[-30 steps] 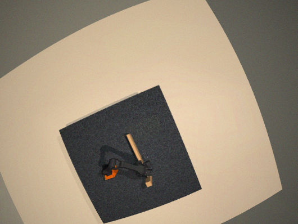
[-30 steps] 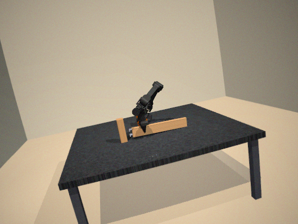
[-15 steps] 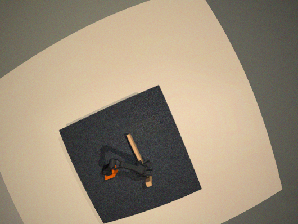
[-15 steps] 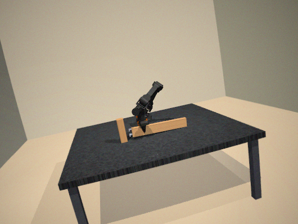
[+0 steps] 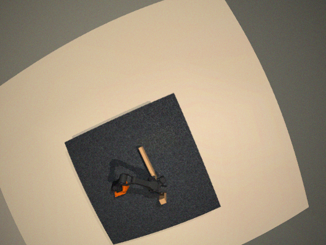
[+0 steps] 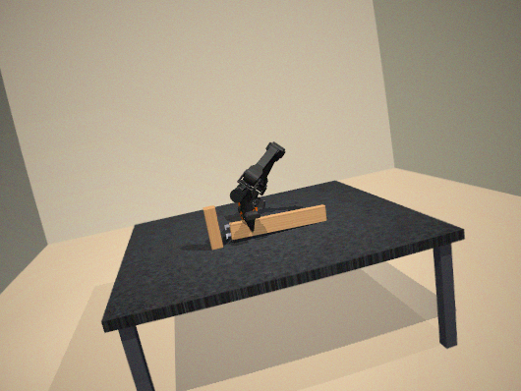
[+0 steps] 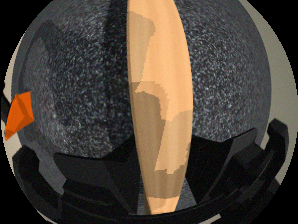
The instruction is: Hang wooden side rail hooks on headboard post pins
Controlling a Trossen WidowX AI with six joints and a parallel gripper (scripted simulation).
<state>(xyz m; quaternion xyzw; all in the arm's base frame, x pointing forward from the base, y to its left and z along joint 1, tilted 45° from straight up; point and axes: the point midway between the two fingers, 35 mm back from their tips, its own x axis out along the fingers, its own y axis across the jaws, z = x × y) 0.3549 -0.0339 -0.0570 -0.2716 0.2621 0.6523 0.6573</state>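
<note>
Now: gripper tip 16 cm to the left of the headboard post and 4 cm below it.
</note>
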